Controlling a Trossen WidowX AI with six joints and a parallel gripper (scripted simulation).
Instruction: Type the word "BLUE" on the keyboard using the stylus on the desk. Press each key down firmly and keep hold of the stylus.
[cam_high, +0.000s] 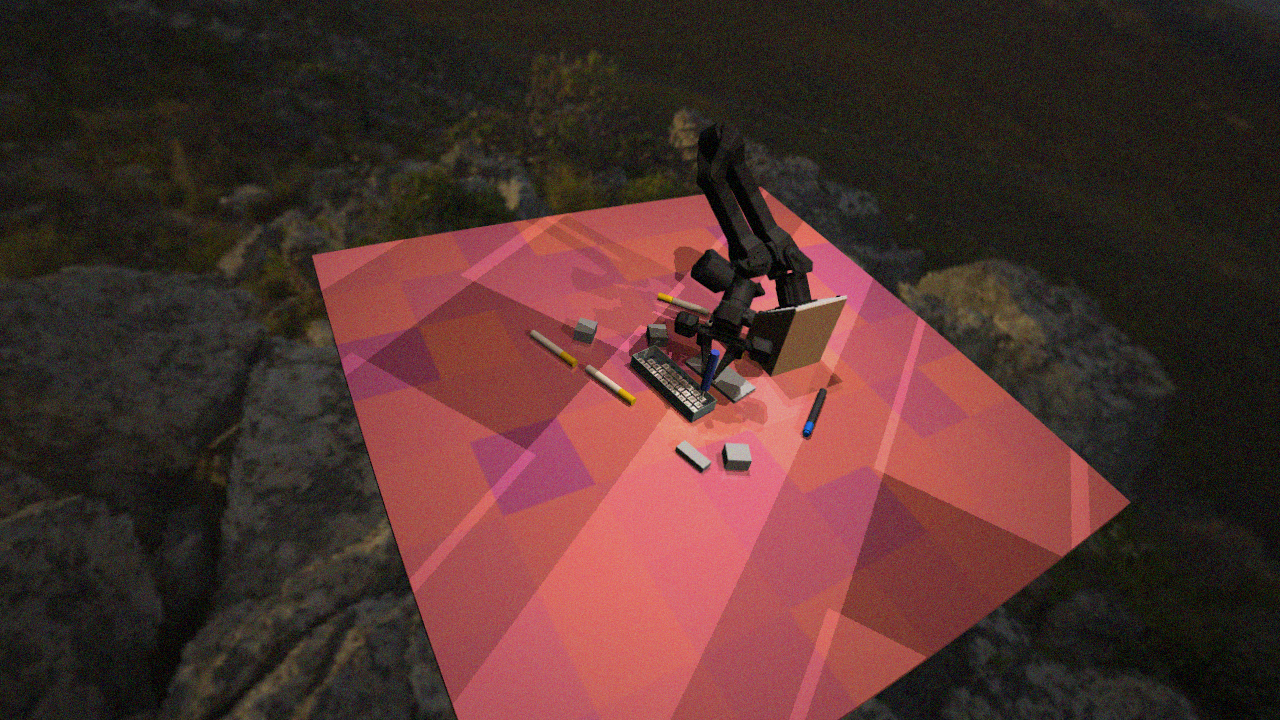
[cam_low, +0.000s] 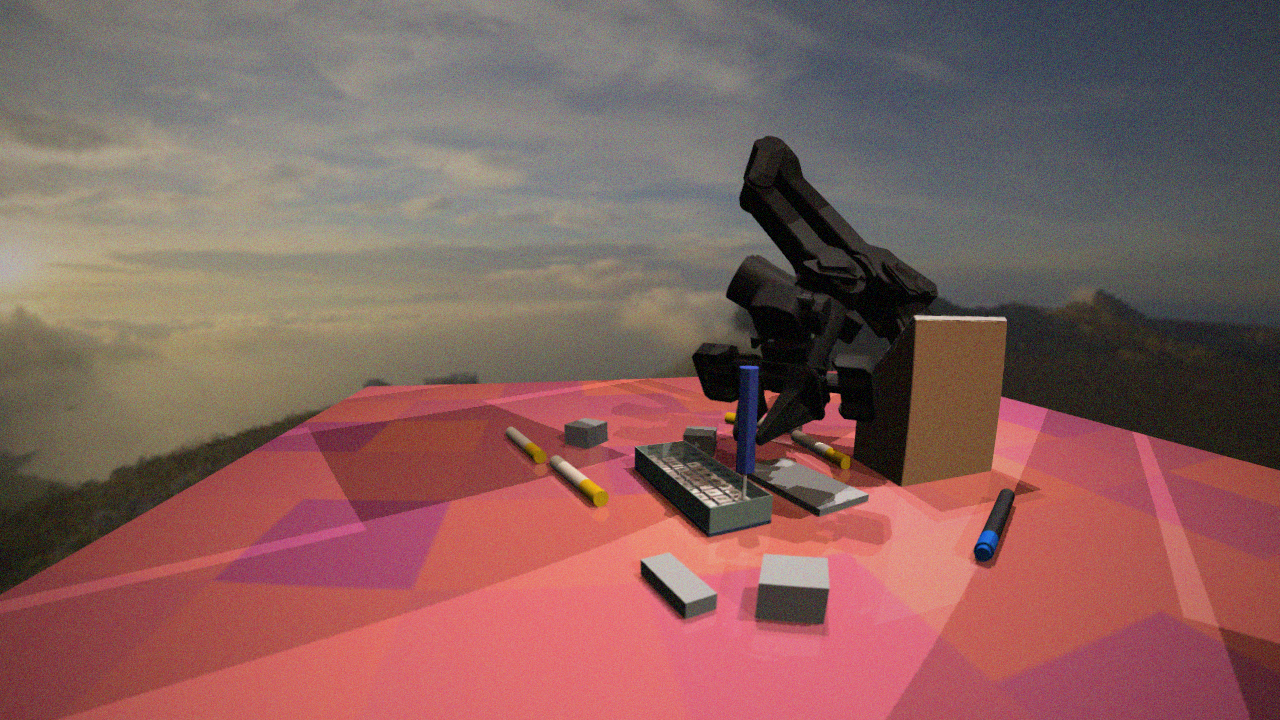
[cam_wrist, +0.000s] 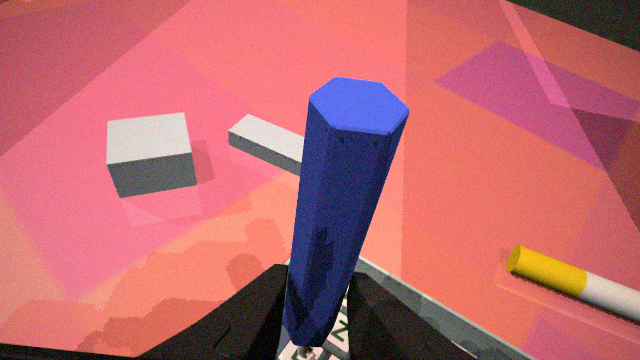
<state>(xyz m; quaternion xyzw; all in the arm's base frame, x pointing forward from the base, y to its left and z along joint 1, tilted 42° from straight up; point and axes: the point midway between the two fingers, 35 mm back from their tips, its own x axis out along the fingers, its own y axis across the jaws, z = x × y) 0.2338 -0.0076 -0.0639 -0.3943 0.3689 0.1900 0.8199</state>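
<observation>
My gripper tip is now 20 mm above the stylus. Round my gripper tip: flat grey plate 80 mm behind, 70 mm below, 40 mm to the right; then blue-capped marker 170 mm behind, 140 mm to the left, 60 mm below.
</observation>
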